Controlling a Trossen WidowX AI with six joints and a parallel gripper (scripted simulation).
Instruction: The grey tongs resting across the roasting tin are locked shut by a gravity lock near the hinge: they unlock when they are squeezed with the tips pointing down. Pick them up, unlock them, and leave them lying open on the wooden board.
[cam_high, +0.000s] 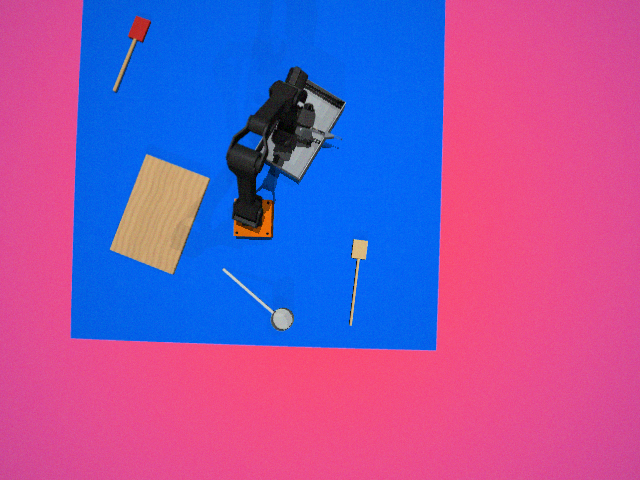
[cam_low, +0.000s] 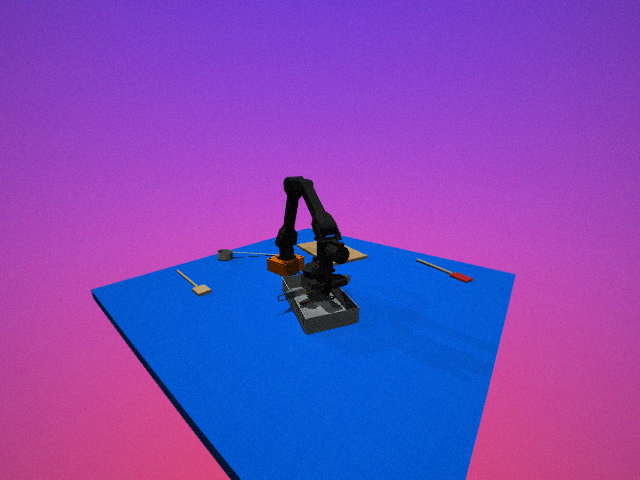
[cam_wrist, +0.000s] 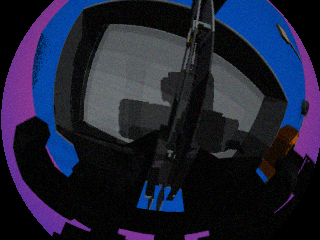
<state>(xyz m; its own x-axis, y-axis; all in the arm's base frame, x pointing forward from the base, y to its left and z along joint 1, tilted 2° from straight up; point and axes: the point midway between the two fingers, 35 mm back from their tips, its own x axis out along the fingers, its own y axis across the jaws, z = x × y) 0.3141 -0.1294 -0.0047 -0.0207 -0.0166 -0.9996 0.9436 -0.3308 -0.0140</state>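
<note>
Now: gripper tip 1 cm past the roasting tin and 3 cm to the left of it. Round my gripper tip: wooden board 30 cm behind, 46 cm to the left, 2 cm below.
</note>
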